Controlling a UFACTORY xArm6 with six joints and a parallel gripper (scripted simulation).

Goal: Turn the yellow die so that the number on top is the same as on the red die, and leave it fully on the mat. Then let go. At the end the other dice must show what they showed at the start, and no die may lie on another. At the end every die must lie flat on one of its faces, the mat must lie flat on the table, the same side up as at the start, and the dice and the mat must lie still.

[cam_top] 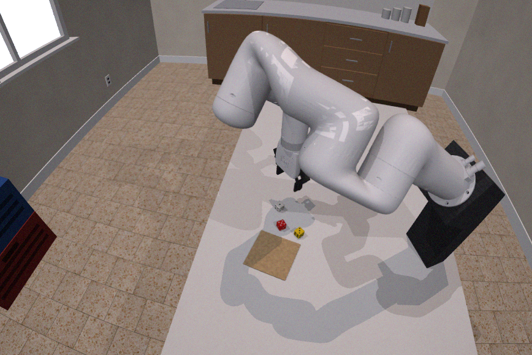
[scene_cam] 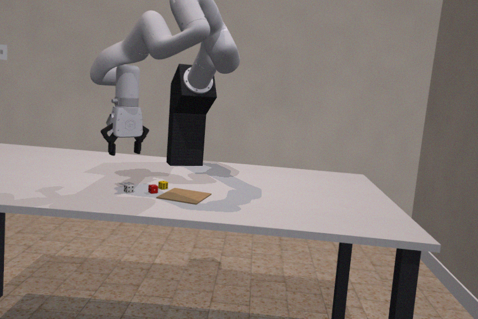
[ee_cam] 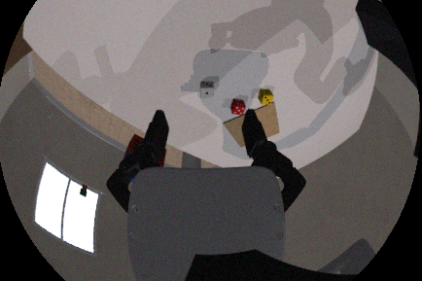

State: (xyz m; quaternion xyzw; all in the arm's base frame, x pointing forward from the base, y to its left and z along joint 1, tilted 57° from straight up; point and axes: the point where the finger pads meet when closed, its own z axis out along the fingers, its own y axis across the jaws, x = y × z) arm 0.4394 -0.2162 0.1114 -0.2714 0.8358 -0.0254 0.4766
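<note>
Now: the white die 20 mm ahead of my hand, 30 mm to the left of it and 120 mm below it. The rest, counted from my hand: red die 100 mm to the left, 120 mm below; then mat 10 mm ahead, 210 mm to the left, 130 mm below; then yellow die 60 mm behind, 120 mm to the left, 120 mm below.
</note>
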